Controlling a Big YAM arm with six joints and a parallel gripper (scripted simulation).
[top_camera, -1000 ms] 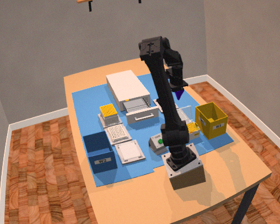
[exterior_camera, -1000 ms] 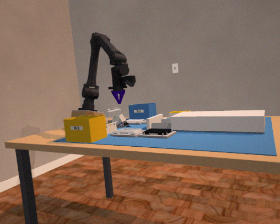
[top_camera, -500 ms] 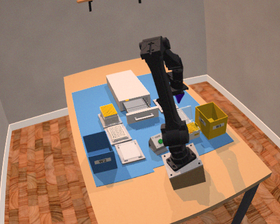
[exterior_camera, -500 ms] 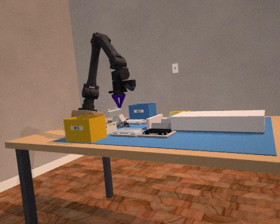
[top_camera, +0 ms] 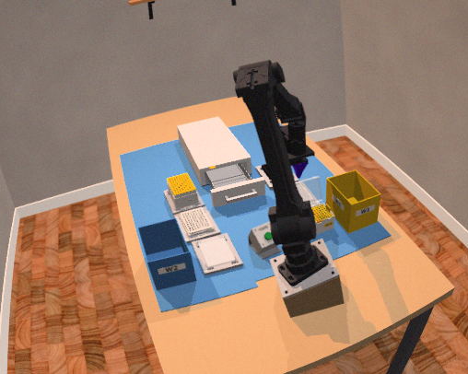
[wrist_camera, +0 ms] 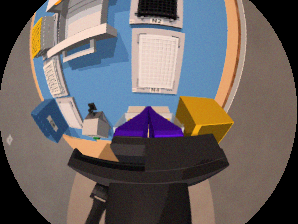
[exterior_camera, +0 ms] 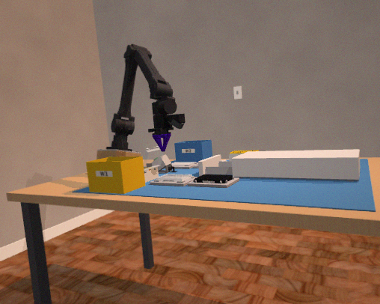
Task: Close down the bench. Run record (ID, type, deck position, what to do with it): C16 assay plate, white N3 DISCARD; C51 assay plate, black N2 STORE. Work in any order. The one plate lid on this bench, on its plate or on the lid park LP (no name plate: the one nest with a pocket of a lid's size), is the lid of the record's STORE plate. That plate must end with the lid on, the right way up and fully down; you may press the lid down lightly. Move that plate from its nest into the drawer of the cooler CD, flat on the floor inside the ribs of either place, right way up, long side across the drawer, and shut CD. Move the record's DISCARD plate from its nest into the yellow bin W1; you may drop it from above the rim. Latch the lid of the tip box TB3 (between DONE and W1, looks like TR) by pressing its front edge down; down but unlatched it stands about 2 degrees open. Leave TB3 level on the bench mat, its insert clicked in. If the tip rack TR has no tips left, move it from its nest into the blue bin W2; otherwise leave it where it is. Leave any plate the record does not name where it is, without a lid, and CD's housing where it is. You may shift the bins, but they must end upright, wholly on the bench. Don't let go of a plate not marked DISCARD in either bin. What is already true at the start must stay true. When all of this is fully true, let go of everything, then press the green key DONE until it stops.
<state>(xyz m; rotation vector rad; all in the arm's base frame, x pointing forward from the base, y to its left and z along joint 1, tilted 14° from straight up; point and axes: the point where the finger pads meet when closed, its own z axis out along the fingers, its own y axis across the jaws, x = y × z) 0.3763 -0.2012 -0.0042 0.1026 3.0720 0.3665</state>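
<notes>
Right now the tip box lid is 60 mm behind my hand and 40 mm below it. Round my hand: tip box TB3: 110 mm behind, 70 mm below, 10 mm to the left; then yellow bin W1: 150 mm to the right, 140 mm behind, 100 mm below; then green key DONE: 190 mm to the left, 160 mm behind, 70 mm below.
</notes>
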